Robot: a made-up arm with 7 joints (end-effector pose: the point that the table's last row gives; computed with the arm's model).
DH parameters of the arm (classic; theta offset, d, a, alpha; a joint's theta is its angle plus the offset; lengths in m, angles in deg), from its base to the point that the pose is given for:
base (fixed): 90 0.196 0 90
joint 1: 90 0.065 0.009 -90
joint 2: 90 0.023 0.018 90
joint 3: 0 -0.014 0.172 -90
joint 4: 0 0.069 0.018 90
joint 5: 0 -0.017 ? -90
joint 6: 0 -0.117 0.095 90
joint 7: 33.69 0 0.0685 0
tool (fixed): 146.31 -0.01 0 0
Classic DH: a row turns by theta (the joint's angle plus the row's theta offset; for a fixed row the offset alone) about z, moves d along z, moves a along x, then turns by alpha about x.
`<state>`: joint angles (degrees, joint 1 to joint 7).
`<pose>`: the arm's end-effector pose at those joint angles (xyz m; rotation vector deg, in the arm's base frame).
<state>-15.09 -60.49 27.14 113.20 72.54 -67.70 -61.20</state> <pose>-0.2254 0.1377 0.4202 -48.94 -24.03 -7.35</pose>
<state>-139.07 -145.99 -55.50 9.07 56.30 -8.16 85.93</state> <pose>-0.0291 -0.1386 0.1200 10.77 60.23 -76.70</pose>
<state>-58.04 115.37 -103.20 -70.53 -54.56 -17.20 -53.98</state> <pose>0.3073 0.0236 0.1035 47.12 45.35 -72.70</pose>
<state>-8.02 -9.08 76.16 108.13 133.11 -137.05 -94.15</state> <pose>-0.1724 -0.1552 -0.2046 -34.48 -114.57 -71.46</pose>
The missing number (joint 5, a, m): -0.346
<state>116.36 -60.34 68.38 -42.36 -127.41 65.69 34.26</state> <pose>0.1432 0.3423 -0.1951 39.10 -29.56 30.28</pose>
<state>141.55 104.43 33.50 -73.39 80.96 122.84 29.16</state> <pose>0.2179 0.1702 0.5982 -35.03 146.95 70.27</pose>
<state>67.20 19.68 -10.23 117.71 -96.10 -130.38 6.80</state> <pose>-0.2648 -0.0309 -0.3070 127.78 -60.17 52.92</pose>
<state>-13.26 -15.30 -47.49 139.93 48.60 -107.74 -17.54</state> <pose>-0.0058 0.4453 0.1039 -73.93 -19.07 -79.71</pose>
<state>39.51 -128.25 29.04 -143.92 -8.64 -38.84 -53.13</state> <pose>0.0921 -0.3413 0.3938 75.16 -7.95 -93.01</pose>
